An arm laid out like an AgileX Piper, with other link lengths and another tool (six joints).
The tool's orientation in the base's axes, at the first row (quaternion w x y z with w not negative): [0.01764, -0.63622, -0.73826, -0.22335]
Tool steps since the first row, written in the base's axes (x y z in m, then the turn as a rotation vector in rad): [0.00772, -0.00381, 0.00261, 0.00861, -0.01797, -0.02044]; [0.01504, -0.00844, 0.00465, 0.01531, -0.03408, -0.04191]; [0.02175, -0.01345, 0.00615, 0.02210, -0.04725, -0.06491]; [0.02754, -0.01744, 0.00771, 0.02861, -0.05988, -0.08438]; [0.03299, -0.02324, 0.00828, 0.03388, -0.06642, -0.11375]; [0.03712, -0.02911, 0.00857, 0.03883, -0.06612, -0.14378]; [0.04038, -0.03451, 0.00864, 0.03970, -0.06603, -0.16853]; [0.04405, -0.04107, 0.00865, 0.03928, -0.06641, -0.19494]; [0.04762, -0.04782, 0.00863, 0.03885, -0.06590, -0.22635]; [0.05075, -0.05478, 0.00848, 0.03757, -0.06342, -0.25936]
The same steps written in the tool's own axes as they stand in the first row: [-0.00420, 0.00777, -0.00170, -0.02472, 0.00024, 0.01428]; [-0.00927, 0.01491, -0.00327, -0.04765, -0.00147, 0.02965]; [-0.01475, 0.02127, -0.00466, -0.06835, -0.00330, 0.04746]; [-0.01908, 0.02688, -0.00597, -0.08739, -0.00426, 0.06220]; [-0.02534, 0.03169, -0.00712, -0.10359, -0.00889, 0.08768]; [-0.03150, 0.03516, -0.00838, -0.11357, -0.01340, 0.11608]; [-0.03713, 0.03778, -0.00950, -0.12133, -0.02018, 0.13860]; [-0.04394, 0.04066, -0.01088, -0.12980, -0.02872, 0.16212]; [-0.05091, 0.04343, -0.01231, -0.13899, -0.03874, 0.19044]; [-0.05803, 0.04571, -0.01382, -0.14667, -0.04987, 0.22068]
